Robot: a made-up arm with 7 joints.
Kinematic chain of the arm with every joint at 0, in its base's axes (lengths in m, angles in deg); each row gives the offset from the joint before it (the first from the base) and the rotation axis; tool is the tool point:
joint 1: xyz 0 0 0.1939 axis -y
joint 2: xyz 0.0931 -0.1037 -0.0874 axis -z
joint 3: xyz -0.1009 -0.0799 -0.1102 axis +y
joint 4: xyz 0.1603 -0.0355 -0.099 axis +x
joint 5: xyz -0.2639 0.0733 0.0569 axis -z
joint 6: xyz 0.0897 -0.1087 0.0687 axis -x
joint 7: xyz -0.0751 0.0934 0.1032 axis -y
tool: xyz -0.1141 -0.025 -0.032
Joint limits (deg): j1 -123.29..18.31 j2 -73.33..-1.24 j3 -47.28..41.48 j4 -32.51..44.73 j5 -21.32..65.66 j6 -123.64..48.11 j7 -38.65..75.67
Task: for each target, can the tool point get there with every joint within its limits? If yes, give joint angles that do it. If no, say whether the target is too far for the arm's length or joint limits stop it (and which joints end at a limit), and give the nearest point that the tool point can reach.
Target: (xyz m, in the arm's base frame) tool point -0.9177 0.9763 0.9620
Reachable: no: too far | nearest point -0.3618 -0.0163 0.4967 | short by 1.229 m
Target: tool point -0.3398 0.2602 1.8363
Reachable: no: too far | nearest point -0.2071 -0.0965 0.6931 | short by 1.205 m
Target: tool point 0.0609 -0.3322 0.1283
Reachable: yes | joints -21.01 -63.53 26.89 -2.33 44.82 -82.02 63.90
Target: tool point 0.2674 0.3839 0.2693
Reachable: no: joint limits stop it (at a limit: joint 1, joint 2, joint 3, joint 4, joint 5, joint 7) | nearest point 0.1074 0.0237 0.2944 | short by 0.395 m
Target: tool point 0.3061 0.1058 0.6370
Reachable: no: joint limits stop it (at a limit: joint 1, joint 2, joint 4, joint 5, joint 7) | nearest point 0.1358 -0.0505 0.5166 | short by 0.261 m
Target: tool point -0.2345 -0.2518 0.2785
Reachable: yes | joints -58.73 -30.42 -4.95 -20.61 43.16 -43.97 21.62
